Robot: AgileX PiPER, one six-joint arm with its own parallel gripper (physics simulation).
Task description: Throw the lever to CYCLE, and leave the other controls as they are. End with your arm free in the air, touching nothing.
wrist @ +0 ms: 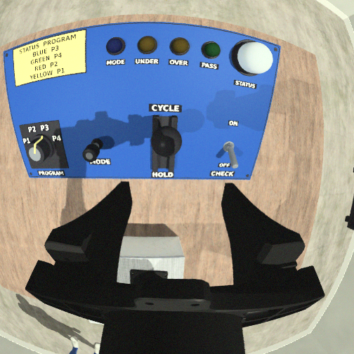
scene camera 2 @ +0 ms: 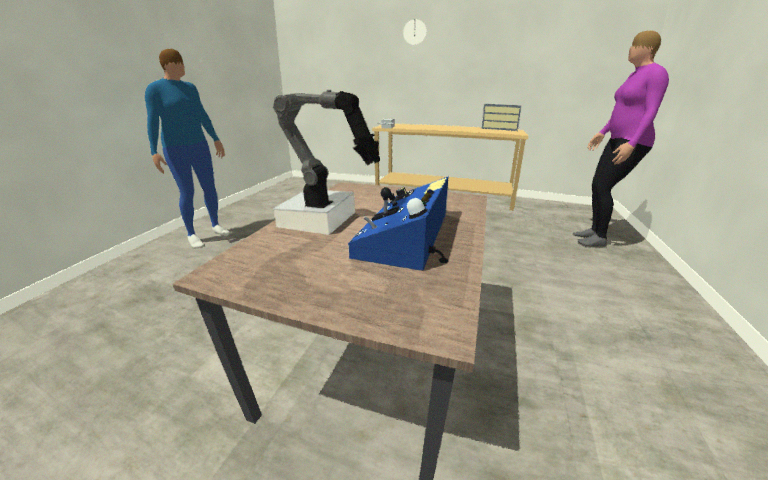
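The black ball knob of the CYCLE/HOLD lever [scene camera 2: 386,193] [wrist: 166,141] stands over the middle of its dark slot in the wrist view, between the two labels. The ball hides most of the shaft, so its exact lean cannot be told. My gripper [scene camera 2: 374,160] [wrist: 176,192] is open and empty, in the air above the blue console [scene camera 2: 385,251] [wrist: 125,95], apart from the lever. The CHECK toggle [wrist: 231,154] points towards OFF. The MODE stick [wrist: 92,150] and PROGRAM knob [wrist: 37,152] stand left of the lever.
The STATUS dome [scene camera 2: 415,207] [wrist: 255,57] is white. The MODE [wrist: 115,45], UNDER [wrist: 147,45], OVER [wrist: 180,46] and PASS [wrist: 211,49] lamps look dim. A yellow program card [wrist: 50,57] is at the panel's upper left. Two people stand beyond the table [scene camera 2: 362,305]. A shelf bench [scene camera 2: 453,133] stands behind.
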